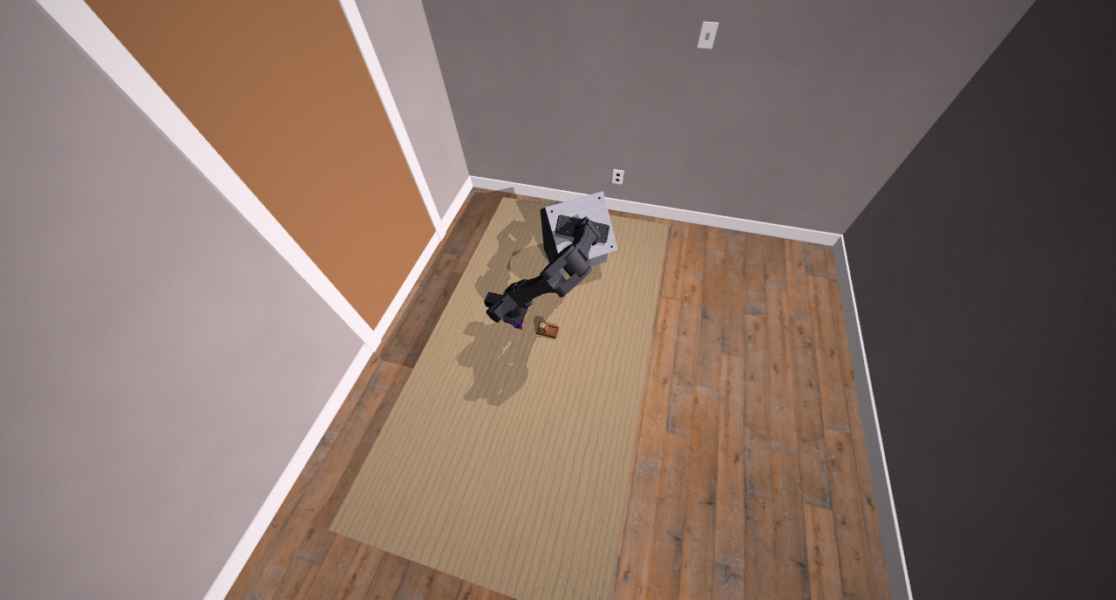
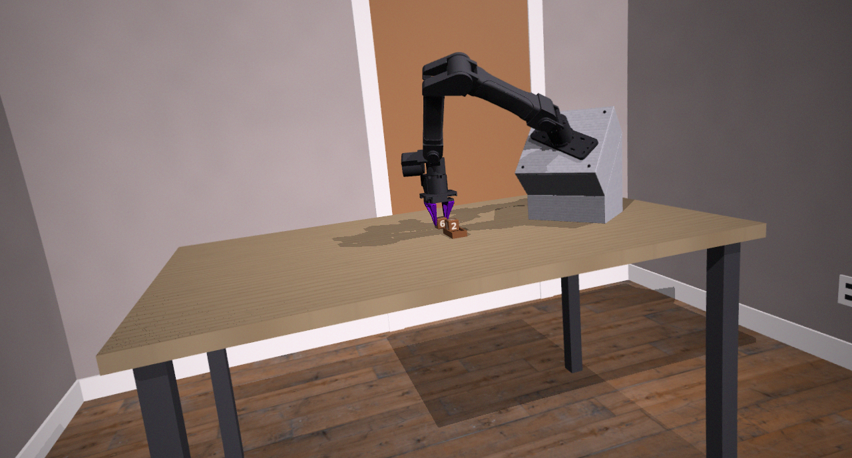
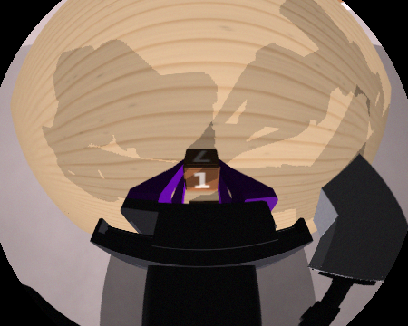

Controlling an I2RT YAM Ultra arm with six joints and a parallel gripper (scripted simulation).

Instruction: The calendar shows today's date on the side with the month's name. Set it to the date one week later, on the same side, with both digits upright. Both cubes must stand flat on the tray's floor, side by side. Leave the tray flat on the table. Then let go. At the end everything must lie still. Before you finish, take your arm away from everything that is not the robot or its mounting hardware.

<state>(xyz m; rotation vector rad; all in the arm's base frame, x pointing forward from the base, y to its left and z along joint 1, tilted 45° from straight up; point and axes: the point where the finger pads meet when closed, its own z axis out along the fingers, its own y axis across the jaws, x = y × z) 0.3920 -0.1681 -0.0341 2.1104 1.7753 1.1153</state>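
Right now the brown tray is 110 mm to the left of my hand and 10 mm below it.
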